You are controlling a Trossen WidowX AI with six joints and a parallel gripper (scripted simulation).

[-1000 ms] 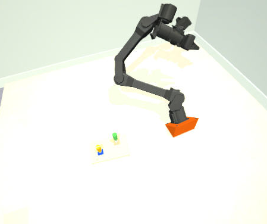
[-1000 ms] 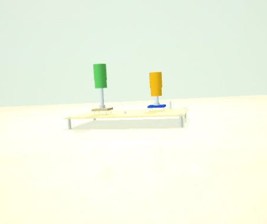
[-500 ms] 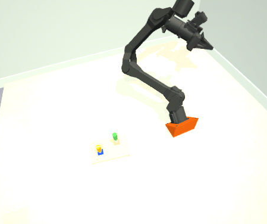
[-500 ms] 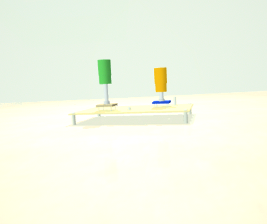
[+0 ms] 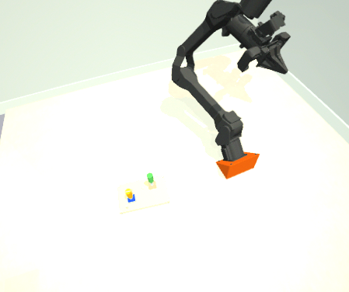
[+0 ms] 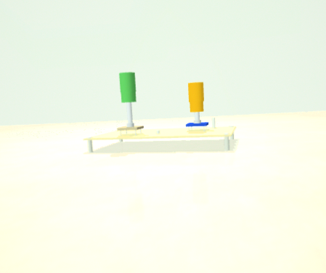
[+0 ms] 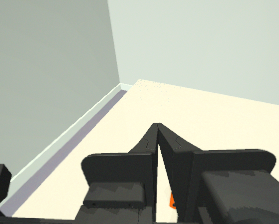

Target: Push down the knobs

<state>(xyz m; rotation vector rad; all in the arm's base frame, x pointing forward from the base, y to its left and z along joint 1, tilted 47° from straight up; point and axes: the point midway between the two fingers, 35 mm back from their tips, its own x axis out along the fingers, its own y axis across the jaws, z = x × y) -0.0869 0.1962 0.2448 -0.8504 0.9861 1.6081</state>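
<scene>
Now: the green knob 410 mm ahead of my gripper tip, 40 mm to the right of it and 260 mm below it. Round my gripper tip: orange knob (490 mm ahead, 30 mm to the right, 270 mm below).
</scene>
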